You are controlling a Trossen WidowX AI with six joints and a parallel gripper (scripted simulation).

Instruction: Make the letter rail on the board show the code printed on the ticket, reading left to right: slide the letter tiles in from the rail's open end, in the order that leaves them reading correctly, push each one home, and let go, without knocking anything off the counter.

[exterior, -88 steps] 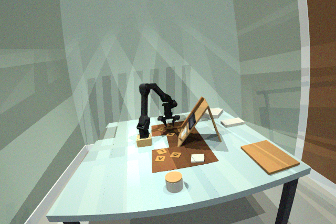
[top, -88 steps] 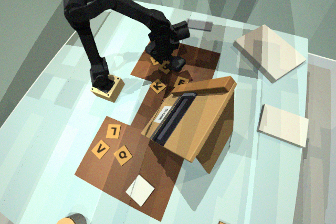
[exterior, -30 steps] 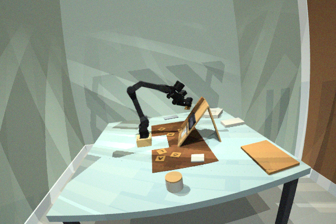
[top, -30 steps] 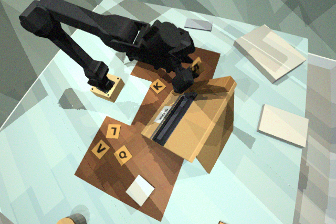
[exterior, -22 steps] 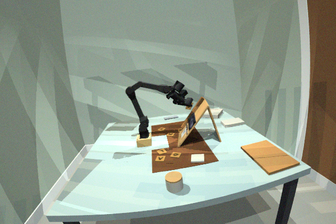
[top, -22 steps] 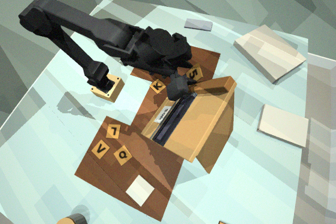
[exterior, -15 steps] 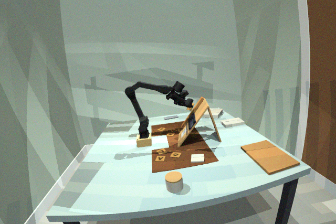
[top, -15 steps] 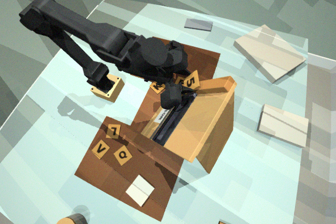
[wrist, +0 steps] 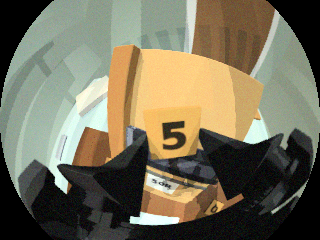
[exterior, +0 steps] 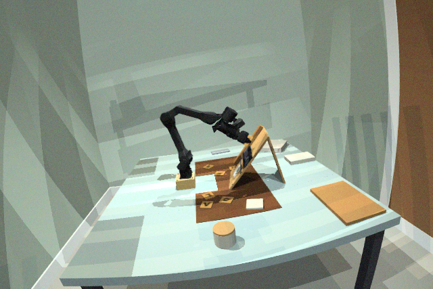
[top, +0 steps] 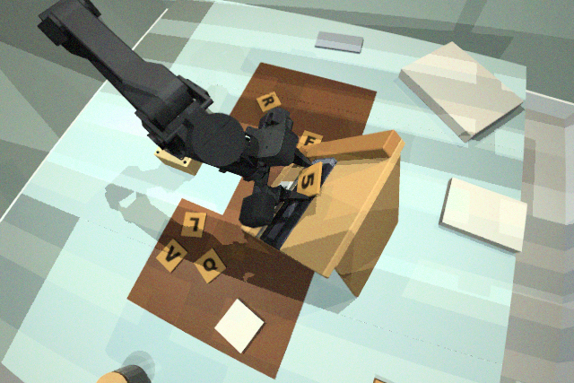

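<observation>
Right now the white ticket is 8 cm behind my gripper tip, 1 cm to the right of it and 16 cm below it. The rest, counted from my gripper tip: s tile: right at my gripper tip; then brown mat: 18 cm behind, 2 cm to the left, 23 cm below; then k tile: 19 cm behind, 12 cm to the left, 23 cm below.
</observation>
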